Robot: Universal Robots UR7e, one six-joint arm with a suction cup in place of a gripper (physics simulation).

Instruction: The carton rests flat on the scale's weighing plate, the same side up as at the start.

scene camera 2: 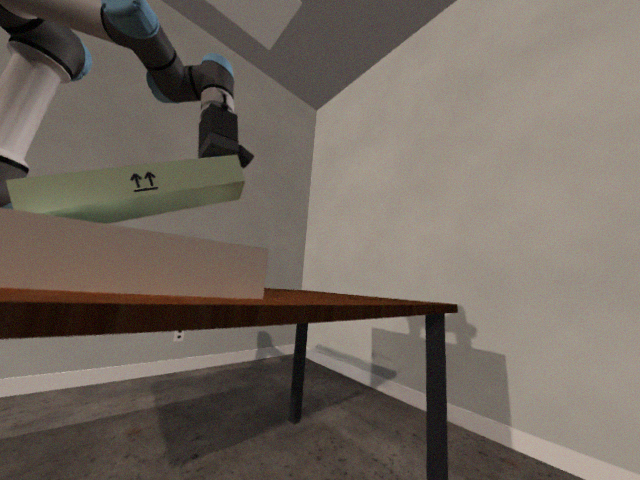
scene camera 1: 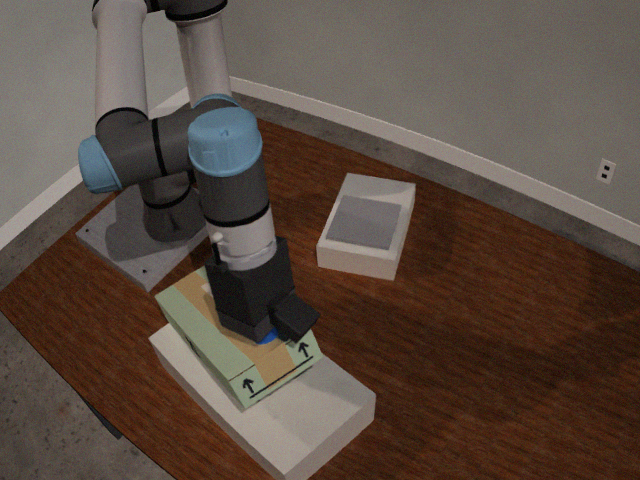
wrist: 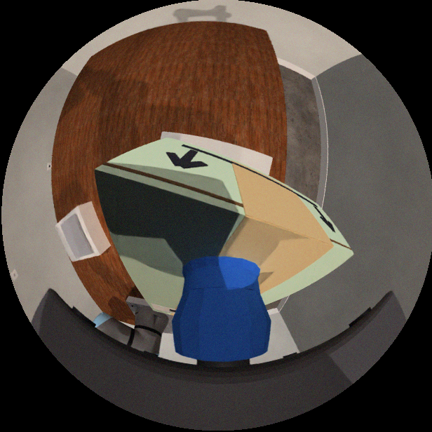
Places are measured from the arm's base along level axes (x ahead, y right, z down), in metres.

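Where they show: hand, tool point: (scene camera 1: pixel 265 340); arm's base, link origin: (scene camera 1: pixel 174 218).
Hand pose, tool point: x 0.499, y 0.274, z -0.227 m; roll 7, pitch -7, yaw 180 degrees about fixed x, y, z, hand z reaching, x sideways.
Things, the pixels of their top centre, and the offset from my tool point. Level surfaces: height alone.
- white box, top centre: (scene camera 1: pixel 369 206) dx -0.102, dy -0.475, dz +0.182 m
- grey weighing plate, top centre: (scene camera 1: pixel 365 219) dx -0.092, dy -0.436, dz +0.182 m
- white block, top centre: (scene camera 1: pixel 252 367) (scene camera 2: pixel 166 240) dx -0.069, dy -0.024, dz +0.162 m
- brown table, surface height: dz +0.260 m
A long green carton (scene camera 1: pixel 206 330) (scene camera 2: pixel 180 178) (wrist: pixel 285 215) with a tan tape strip hangs tilted above the white block, its arrow-marked end raised. The arrows on its side point up. Whether its other end touches the block cannot be told. My suction gripper (scene camera 1: pixel 267 337) (wrist: pixel 221 275) has its blue cup on the carton's top, near the arrow-marked end, and holds it. In scene camera 2 the cup is hidden. The scale is a white box (scene camera 1: pixel 379 188) (wrist: pixel 100 230) with a grey weighing plate (scene camera 1: pixel 364 222) (wrist: pixel 77 235). It stands away from the carton, and nothing lies on the plate.
The white block (scene camera 1: pixel 330 397) (scene camera 2: pixel 155 258) (wrist: pixel 215 142) lies under the carton near the table's edge. The robot's grey base plate (scene camera 1: pixel 129 258) is behind the carton. The brown table (scene camera 1: pixel 491 335) (scene camera 2: pixel 361 304) (wrist: pixel 200 75) bears the block and the scale. Walls stand behind it.
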